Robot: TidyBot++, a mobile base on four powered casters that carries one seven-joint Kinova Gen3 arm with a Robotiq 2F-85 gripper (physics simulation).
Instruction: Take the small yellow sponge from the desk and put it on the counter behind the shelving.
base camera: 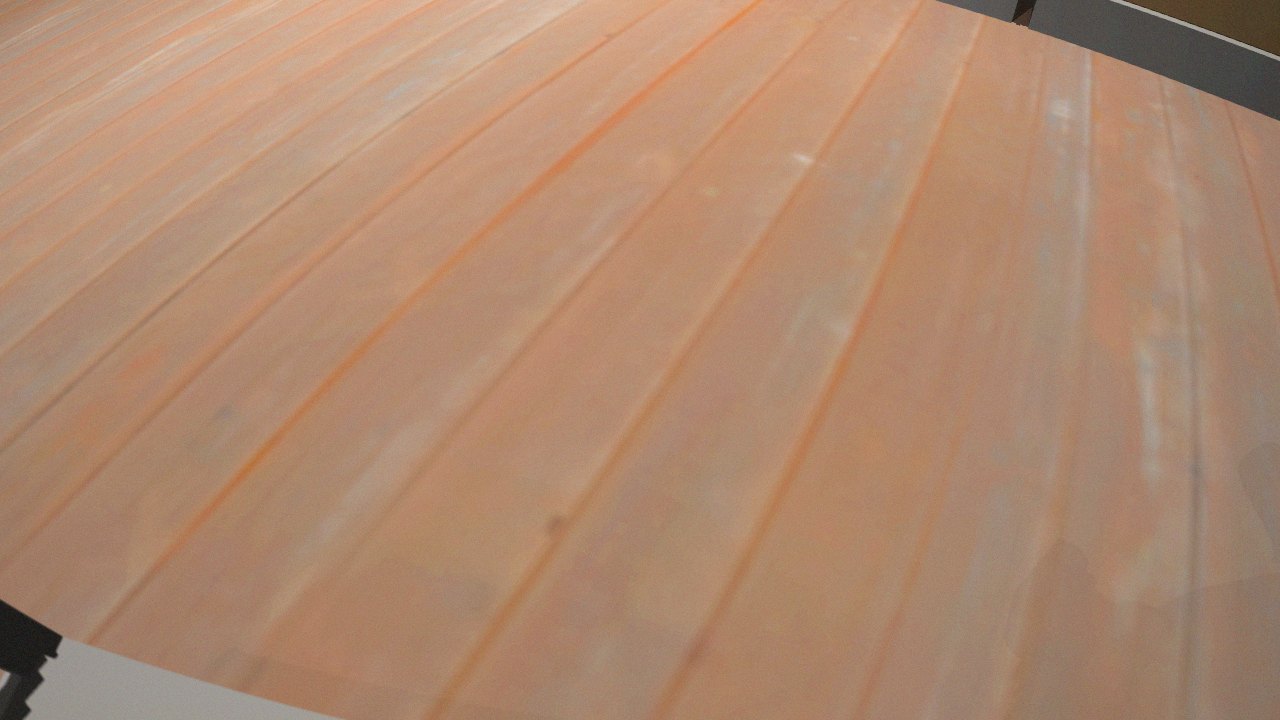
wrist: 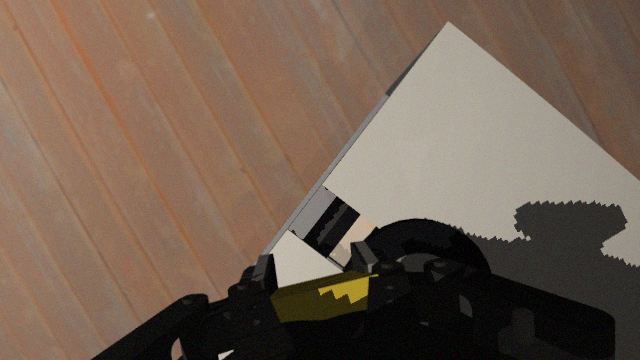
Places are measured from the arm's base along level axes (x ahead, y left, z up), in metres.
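Pixels of known places: gripper, fingertip midpoint: (wrist: 314, 266).
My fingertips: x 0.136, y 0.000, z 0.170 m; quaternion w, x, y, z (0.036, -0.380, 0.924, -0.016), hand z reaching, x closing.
Behind a point stands the place of what it marks.
My gripper (wrist: 314, 266) {y 0.000, x 0.136, z 0.170 m} is shut on the small yellow sponge (wrist: 322, 300) {y -0.005, x 0.136, z 0.225 m}, at the bottom of the wrist view. The sponge sits between the two black fingertips, partly in shadow with a bright yellow patch on its right part. It is held above the robot's own pale base (wrist: 480, 130) {y -0.179, x 0.052, z -0.014 m}. The gripper does not show in the base camera view. The desk, the shelving and the counter cannot be made out for certain in either view.
Wooden plank floor (base camera: 626, 358) {y 0.039, x 0.415, z -0.396 m} (wrist: 150, 125) {y 0.109, x 0.517, z -0.396 m} stretches ahead of and beside the base. A dark grey strip with a pale top edge (base camera: 1154, 58) {y -0.614, x 1.028, z -0.377 m} runs along the upper right of the base camera view. A pale surface with a black part (base camera: 179, 685) shows at the lower left.
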